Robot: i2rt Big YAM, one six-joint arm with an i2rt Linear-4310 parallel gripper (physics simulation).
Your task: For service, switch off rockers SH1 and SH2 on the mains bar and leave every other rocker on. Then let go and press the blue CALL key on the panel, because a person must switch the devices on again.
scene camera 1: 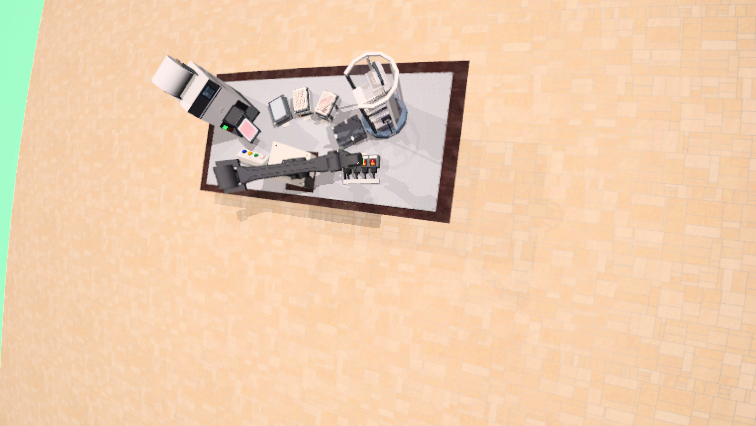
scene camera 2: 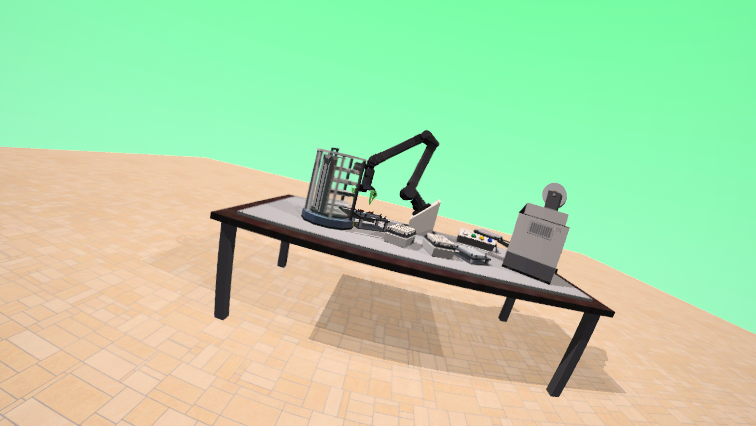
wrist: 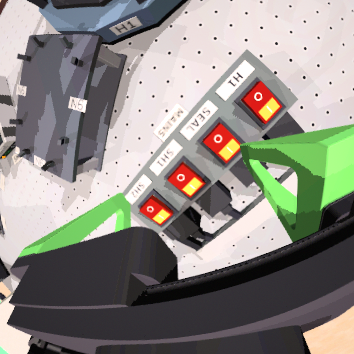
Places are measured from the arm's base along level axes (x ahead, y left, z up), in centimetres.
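Pixels of known places: gripper, fingertip midpoint: [scene camera 2: 361, 203] [wrist: 179, 176]; arm's base, link origin: [scene camera 2: 422, 210].
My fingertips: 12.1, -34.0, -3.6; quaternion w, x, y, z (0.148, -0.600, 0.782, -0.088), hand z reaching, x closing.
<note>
Ahead of a thing's pixels: the offset from my fingertips to its top centre, as dx, dy, dz. "spot": to the spot under its first point.
The grey mains bar @(spot: +1.5, -11.7, -4.7) [wrist: 280, 80] lies under my gripper in the wrist view. Its red rockers H1 @(+0.8, -8.8, -3.4) [wrist: 262, 101], SEAL @(spot: -0.1, -3.8, -3.7) [wrist: 221, 143], SH1 @(spot: -1.2, +0.9, -3.7) [wrist: 186, 180] and SH2 @(spot: -2.0, +5.6, -3.7) [wrist: 156, 209] look alike, each with a bright yellow I half and a red O half. My gripper [wrist: 179, 176] [scene camera 2: 363, 193] is open and empty, its green fingers above the bar, apart from the rockers; SH1 shows between the fingertips and SH2 nearer the left finger. The panel's blue CALL key @(-5.7, +76.8, -1.3) [scene camera 1: 244, 151] [scene camera 2: 490, 240] is at the far end of the table near the arm's elbow in scene camera 1.
A dark block labelled N6 @(+15.8, +9.0, -1.1) [wrist: 55, 100] [scene camera 1: 349, 131] lies beside the bar. A tall caged carousel @(+28.0, -8.8, +25.6) [scene camera 2: 329, 218] [scene camera 1: 404, 119] stands behind it. Black plugs @(-4.8, +0.3, -5.0) [wrist: 217, 197] fill the bar's near side. Trays @(+30.8, +43.7, -1.8) [scene camera 1: 301, 101] @(+29.7, +26.3, -1.8) [scene camera 1: 326, 105] and a grey machine @(+20.1, +93.8, +36.9) [scene camera 2: 536, 238] [scene camera 1: 211, 103] stand further along.
</note>
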